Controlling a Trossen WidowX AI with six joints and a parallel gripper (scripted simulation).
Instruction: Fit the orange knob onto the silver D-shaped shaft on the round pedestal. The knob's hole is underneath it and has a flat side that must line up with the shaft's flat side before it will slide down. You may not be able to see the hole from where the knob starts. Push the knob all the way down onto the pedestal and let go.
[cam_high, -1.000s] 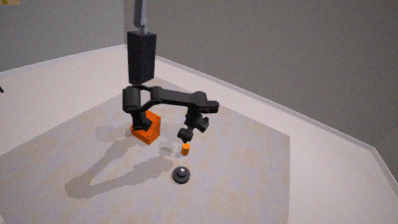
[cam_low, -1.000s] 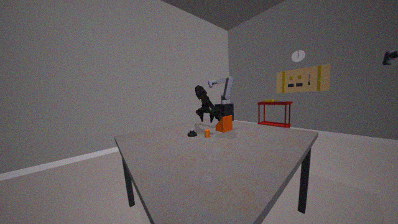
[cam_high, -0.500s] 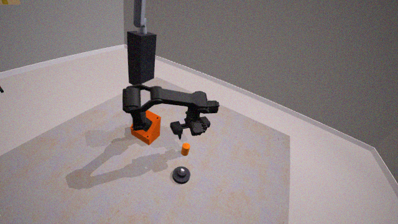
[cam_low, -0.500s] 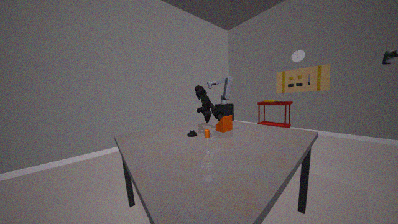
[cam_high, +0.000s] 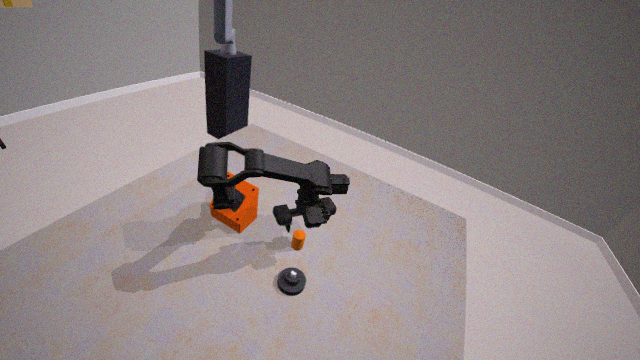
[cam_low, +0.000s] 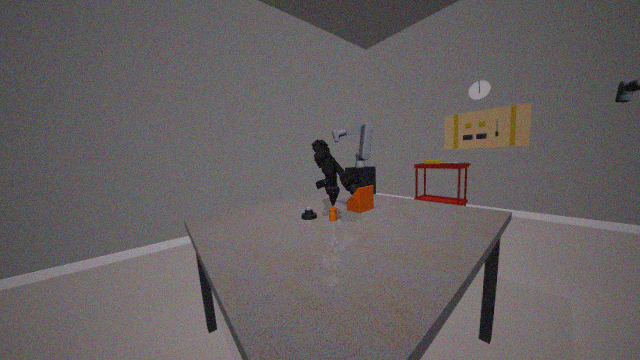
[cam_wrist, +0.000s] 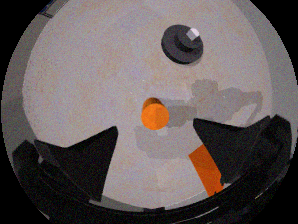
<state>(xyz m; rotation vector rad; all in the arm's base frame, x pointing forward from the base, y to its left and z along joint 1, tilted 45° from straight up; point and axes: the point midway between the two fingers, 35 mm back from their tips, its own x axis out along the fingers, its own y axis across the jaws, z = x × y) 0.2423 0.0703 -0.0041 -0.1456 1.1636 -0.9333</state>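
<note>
My gripper tip is 50 mm above the orange knob. Round my gripper tip: round dark pedestal (130 mm to the right, 70 mm ahead, 60 mm below).
</note>
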